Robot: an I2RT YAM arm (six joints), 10 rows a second.
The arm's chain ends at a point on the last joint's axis. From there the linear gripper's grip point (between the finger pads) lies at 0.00 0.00 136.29 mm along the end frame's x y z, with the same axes.
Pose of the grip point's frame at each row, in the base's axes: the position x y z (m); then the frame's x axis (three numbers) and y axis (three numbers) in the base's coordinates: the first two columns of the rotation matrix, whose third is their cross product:
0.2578 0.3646 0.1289 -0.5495 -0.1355 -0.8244 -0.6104 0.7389 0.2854
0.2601 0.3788 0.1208 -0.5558 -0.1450 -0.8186 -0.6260 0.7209 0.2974
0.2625 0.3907 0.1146 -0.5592 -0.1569 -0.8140 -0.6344 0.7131 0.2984
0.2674 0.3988 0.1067 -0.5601 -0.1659 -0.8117 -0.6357 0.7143 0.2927
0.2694 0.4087 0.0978 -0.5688 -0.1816 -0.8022 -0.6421 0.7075 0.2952
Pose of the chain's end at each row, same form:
0.1800 0.2746 0.1955 -0.5495 -0.1355 -0.8244 -0.6104 0.7389 0.2854
0.1855 0.2864 0.1878 -0.5558 -0.1450 -0.8186 -0.6260 0.7209 0.2974
0.1898 0.2976 0.1825 -0.5592 -0.1569 -0.8140 -0.6344 0.7131 0.2984
0.1950 0.3061 0.1756 -0.5601 -0.1659 -0.8117 -0.6357 0.7143 0.2927
0.1994 0.3156 0.1685 -0.5688 -0.1816 -0.8022 -0.6421 0.7075 0.2952

